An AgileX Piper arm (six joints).
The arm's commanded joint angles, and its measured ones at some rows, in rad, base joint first. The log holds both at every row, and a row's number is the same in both.
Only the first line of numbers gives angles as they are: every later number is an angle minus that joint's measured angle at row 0.
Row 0, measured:
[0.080 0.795 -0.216 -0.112 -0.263 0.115]
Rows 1 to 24, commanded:
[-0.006 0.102 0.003 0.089 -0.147 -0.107]
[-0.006 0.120 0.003 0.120 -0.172 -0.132]
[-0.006 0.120 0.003 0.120 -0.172 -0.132]
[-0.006 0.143 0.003 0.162 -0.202 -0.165]
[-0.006 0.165 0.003 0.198 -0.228 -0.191]
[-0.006 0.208 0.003 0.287 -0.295 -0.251]
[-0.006 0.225 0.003 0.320 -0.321 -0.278]
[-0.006 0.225 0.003 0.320 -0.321 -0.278]
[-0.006 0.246 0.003 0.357 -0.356 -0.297]
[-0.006 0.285 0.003 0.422 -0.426 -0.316]
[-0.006 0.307 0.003 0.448 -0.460 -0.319]
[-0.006 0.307 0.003 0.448 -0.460 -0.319]
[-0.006 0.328 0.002 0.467 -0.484 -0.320]
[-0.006 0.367 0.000 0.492 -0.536 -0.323]
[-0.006 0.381 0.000 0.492 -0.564 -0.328]
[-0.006 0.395 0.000 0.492 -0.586 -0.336]
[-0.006 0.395 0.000 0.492 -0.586 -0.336]
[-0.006 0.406 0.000 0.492 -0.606 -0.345]
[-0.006 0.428 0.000 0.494 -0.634 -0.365]
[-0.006 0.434 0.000 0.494 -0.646 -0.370]
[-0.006 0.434 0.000 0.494 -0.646 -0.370]
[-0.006 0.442 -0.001 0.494 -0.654 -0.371]
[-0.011 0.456 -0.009 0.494 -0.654 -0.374]
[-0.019 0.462 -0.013 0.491 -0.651 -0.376]
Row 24, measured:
[-0.002 0.449 -0.001 0.491 -0.629 -0.360]
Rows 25 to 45, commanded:
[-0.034 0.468 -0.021 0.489 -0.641 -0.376]
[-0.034 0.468 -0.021 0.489 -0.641 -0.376]
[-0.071 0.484 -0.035 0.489 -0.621 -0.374]
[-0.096 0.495 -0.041 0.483 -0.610 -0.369]
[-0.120 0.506 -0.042 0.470 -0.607 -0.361]
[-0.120 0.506 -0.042 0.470 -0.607 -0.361]
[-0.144 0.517 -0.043 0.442 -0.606 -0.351]
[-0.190 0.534 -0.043 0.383 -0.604 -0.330]
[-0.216 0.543 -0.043 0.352 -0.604 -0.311]
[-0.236 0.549 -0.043 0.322 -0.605 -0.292]
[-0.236 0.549 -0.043 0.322 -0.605 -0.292]
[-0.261 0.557 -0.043 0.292 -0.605 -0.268]
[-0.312 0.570 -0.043 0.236 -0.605 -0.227]
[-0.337 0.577 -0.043 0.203 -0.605 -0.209]
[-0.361 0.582 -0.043 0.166 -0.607 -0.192]
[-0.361 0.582 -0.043 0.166 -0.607 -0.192]
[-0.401 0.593 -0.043 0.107 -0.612 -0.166]
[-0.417 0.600 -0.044 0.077 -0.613 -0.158]
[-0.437 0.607 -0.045 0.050 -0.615 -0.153]
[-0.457 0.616 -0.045 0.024 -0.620 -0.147]
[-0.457 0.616 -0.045 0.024 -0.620 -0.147]
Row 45, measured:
[-0.411 0.602 -0.032 0.112 -0.605 -0.172]
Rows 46 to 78, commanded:
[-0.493 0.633 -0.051 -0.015 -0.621 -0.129]
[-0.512 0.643 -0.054 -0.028 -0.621 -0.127]
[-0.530 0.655 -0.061 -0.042 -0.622 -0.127]
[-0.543 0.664 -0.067 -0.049 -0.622 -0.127]
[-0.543 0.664 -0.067 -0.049 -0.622 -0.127]
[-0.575 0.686 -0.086 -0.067 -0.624 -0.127]
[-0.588 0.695 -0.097 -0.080 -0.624 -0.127]
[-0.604 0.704 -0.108 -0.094 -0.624 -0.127]
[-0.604 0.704 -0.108 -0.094 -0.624 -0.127]
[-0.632 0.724 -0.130 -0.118 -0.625 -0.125]
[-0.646 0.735 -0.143 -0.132 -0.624 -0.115]
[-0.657 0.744 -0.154 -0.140 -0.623 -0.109]
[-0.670 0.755 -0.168 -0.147 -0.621 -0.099]
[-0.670 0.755 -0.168 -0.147 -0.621 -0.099]
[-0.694 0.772 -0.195 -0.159 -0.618 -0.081]
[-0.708 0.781 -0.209 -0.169 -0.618 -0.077]
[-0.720 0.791 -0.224 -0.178 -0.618 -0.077]
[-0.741 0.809 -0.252 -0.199 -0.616 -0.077]
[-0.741 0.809 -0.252 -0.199 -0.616 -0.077]
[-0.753 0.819 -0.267 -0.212 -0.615 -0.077]
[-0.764 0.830 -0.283 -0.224 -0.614 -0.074]
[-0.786 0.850 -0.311 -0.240 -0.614 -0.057]
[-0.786 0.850 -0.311 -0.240 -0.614 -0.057]
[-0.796 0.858 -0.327 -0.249 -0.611 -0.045]
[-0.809 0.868 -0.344 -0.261 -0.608 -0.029]
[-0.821 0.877 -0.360 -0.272 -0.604 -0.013]
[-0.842 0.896 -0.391 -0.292 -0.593 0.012]
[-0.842 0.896 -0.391 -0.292 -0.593 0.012]
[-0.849 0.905 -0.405 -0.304 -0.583 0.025]
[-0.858 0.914 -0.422 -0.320 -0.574 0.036]
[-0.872 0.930 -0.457 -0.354 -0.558 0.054]
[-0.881 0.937 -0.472 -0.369 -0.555 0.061]
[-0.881 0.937 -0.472 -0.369 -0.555 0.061]
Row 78, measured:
[-0.861 0.922 -0.430 -0.321 -0.571 0.036]
